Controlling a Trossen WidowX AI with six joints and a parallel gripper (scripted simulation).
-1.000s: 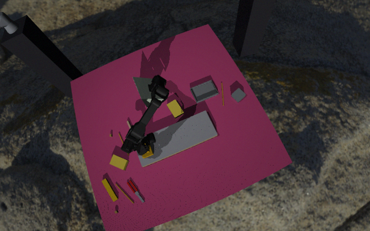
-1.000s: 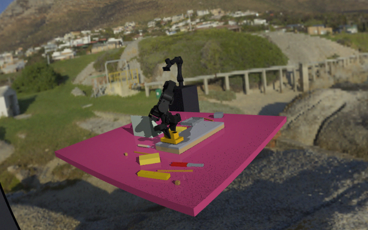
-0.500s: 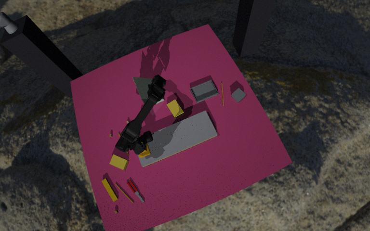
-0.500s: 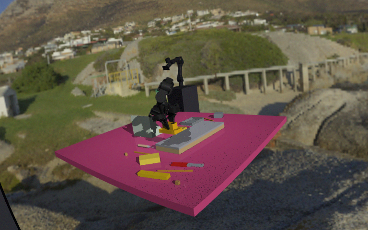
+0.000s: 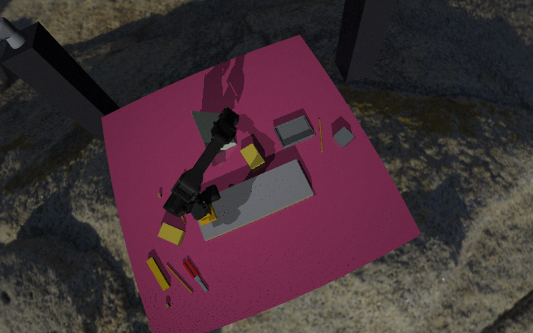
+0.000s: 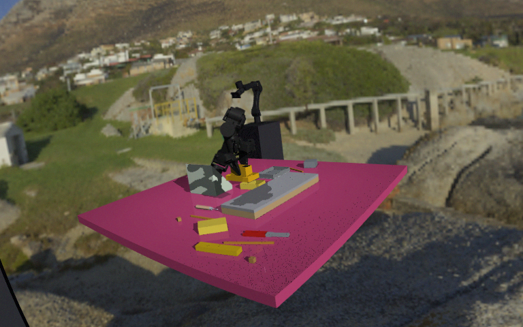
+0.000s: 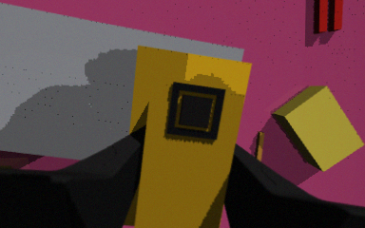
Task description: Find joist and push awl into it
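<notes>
Now: gripper tip 480 mm to the right of the grey tray, 290 mm past it and 150 mm above it. Also, from my gripper tip: stud finder: 20 mm above, 10 mm ahead; then grey cube: 690 mm to the left, 190 mm behind, 140 mm below; then awl: 170 mm behind, 150 mm below, 80 mm to the right.
</notes>
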